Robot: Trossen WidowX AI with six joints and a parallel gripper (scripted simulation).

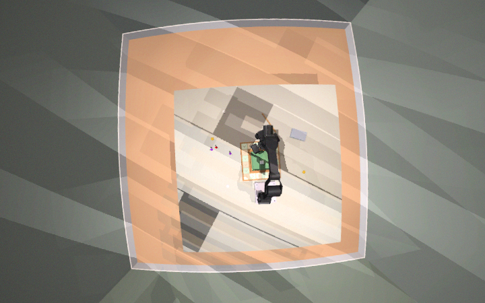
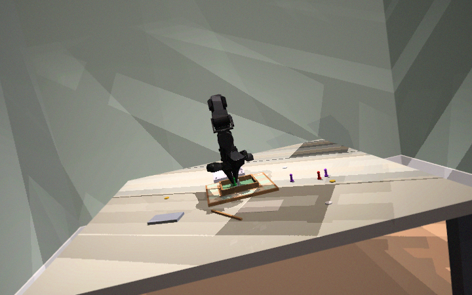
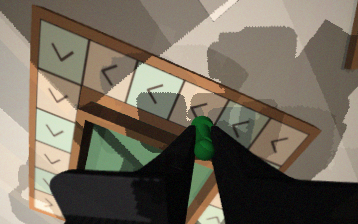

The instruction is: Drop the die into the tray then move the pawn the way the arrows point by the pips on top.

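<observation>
The green pawn lies 10 mm above my gripper tip. Round my gripper tip: die (130 mm behind, 40 mm below, 10 mm to the left); paper sheet (150 mm ahead, 70 mm to the left, 60 mm below); green dice tray (120 mm behind, 60 mm below, 20 mm to the left).
</observation>
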